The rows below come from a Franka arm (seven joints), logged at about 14 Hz.
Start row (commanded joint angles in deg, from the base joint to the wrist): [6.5, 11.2, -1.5, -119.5, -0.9, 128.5, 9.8]
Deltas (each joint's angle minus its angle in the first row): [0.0, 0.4, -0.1, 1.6, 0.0, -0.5, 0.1]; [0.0, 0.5, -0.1, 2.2, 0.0, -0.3, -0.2]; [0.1, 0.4, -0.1, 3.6, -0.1, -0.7, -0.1]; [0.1, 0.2, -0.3, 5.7, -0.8, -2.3, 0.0]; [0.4, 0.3, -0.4, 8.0, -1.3, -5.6, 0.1]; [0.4, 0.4, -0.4, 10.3, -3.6, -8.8, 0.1]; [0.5, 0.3, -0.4, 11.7, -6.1, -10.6, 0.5]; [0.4, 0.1, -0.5, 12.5, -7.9, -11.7, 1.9]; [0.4, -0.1, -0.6, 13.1, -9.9, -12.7, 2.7]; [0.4, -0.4, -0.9, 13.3, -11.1, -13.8, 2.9]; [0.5, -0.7, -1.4, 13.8, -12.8, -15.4, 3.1]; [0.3, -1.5, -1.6, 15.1, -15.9, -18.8, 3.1]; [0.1, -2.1, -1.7, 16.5, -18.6, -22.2, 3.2]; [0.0, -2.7, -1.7, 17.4, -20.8, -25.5, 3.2]
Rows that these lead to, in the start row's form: [6.5, 11.6, -1.6, -117.9, -0.9, 128.0, 9.9]; [6.5, 11.7, -1.6, -117.3, -0.9, 128.2, 9.6]; [6.6, 11.6, -1.6, -115.9, -1.0, 127.8, 9.7]; [6.6, 11.4, -1.8, -113.8, -1.7, 126.2, 9.8]; [6.9, 11.5, -1.9, -111.5, -2.2, 122.9, 9.9]; [6.9, 11.6, -1.9, -109.2, -4.5, 119.7, 9.9]; [7.0, 11.5, -1.9, -107.8, -7.0, 117.9, 10.3]; [6.9, 11.3, -2.0, -107.0, -8.8, 116.8, 11.7]; [6.9, 11.1, -2.1, -106.4, -10.8, 115.8, 12.5]; [6.9, 10.8, -2.4, -106.2, -12.0, 114.7, 12.7]; [7.0, 10.5, -2.9, -105.7, -13.7, 113.1, 12.9]; [6.8, 9.7, -3.1, -104.4, -16.8, 109.7, 12.9]; [6.6, 9.1, -3.2, -103.0, -19.5, 106.3, 13.0]; [6.5, 8.5, -3.2, -102.1, -21.7, 103.0, 13.0]
